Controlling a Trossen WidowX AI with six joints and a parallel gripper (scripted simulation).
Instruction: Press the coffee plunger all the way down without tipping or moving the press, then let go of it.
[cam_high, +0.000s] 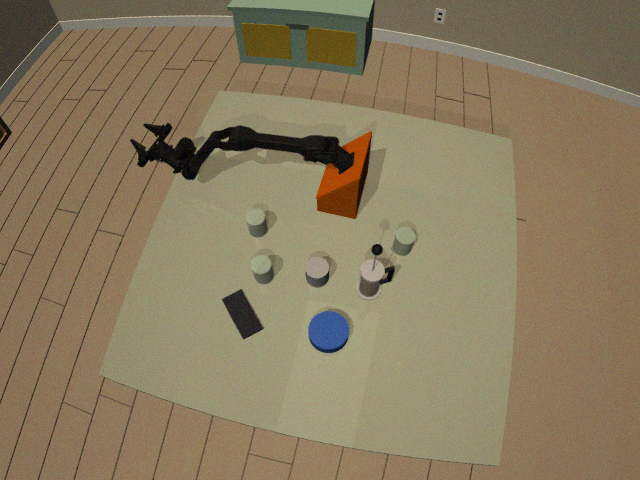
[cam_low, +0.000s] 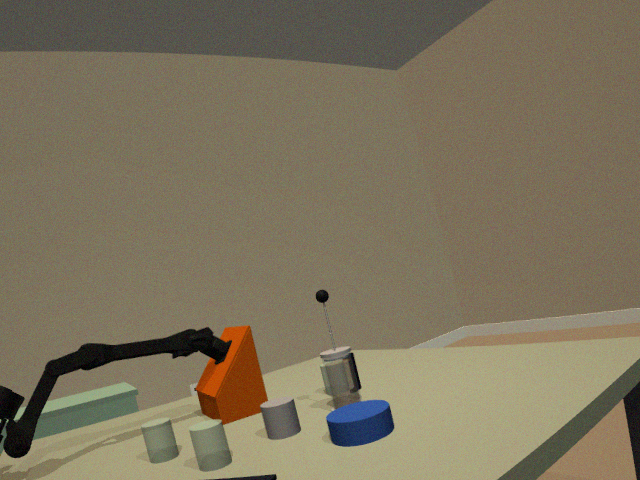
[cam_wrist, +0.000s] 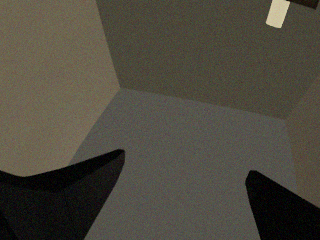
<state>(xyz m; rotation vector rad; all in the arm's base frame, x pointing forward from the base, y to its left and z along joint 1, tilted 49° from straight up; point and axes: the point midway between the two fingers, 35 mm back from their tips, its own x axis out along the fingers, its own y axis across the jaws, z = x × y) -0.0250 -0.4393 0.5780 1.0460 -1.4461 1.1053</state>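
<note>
My gripper tip is 870 mm to the right of the coffee press, 390 mm short of it and 110 mm above it.
</note>
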